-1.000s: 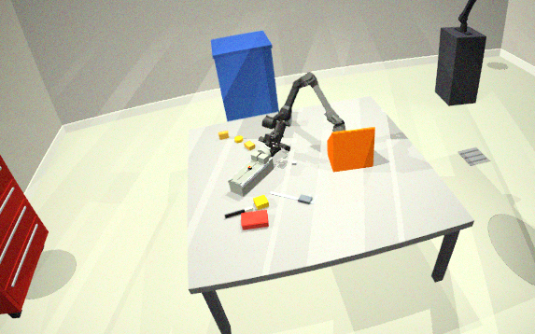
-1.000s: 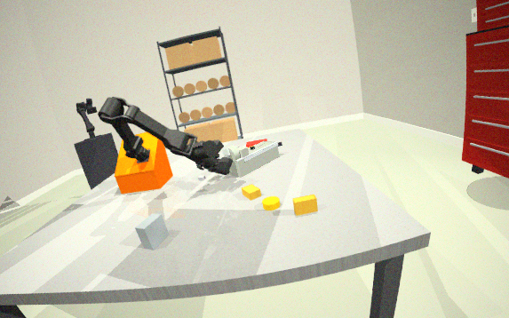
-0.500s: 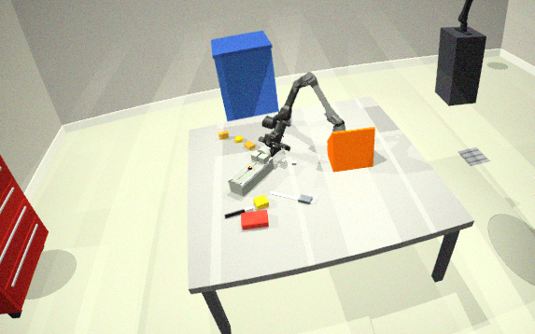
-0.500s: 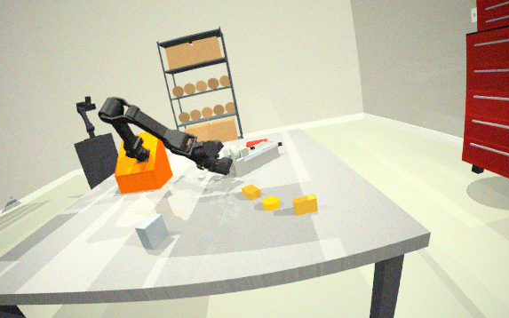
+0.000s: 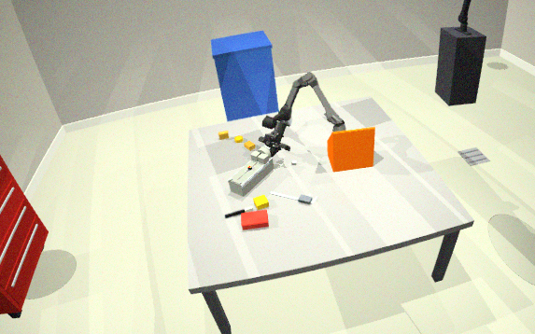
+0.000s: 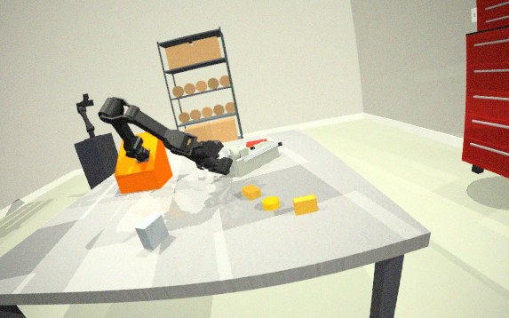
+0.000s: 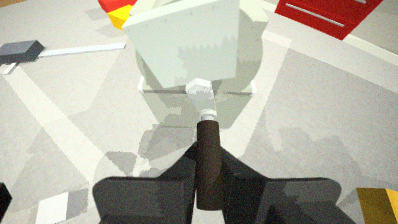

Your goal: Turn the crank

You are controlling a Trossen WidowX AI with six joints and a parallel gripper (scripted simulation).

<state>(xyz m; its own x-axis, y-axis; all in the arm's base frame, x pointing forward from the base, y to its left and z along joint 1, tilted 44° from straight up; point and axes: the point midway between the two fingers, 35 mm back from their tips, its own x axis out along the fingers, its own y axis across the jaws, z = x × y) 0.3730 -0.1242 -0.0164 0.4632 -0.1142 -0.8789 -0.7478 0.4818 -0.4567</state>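
My gripper tip is now 1 cm past the dark brown crank handle, 1 cm to the left of it and 3 cm below it. From my gripper tip the other things lie so: yellow block 6 cm ahead, 33 cm to the left, 2 cm below; grey cube 15 cm behind, 40 cm to the right; red pointer 10 cm ahead, 13 cm to the left, 5 cm above.
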